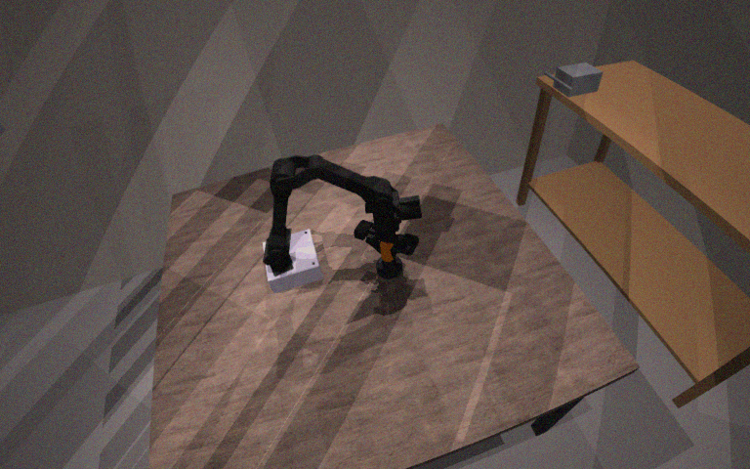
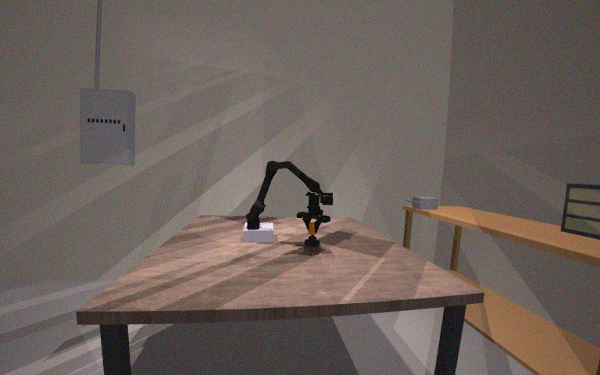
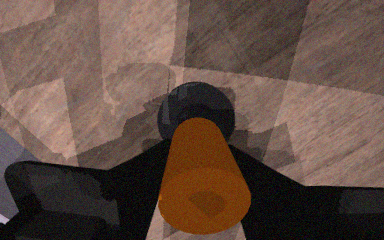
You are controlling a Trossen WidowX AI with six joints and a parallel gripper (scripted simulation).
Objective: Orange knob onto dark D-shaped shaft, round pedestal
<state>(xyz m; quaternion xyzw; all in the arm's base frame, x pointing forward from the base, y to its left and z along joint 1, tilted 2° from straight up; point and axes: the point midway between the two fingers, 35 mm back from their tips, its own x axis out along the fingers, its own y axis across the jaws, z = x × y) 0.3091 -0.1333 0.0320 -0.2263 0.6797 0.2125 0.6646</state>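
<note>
Right now my gripper tip is 20 mm below the orange knob. The rest, counted from my gripper tip: round pedestal: 40 mm below.
</note>
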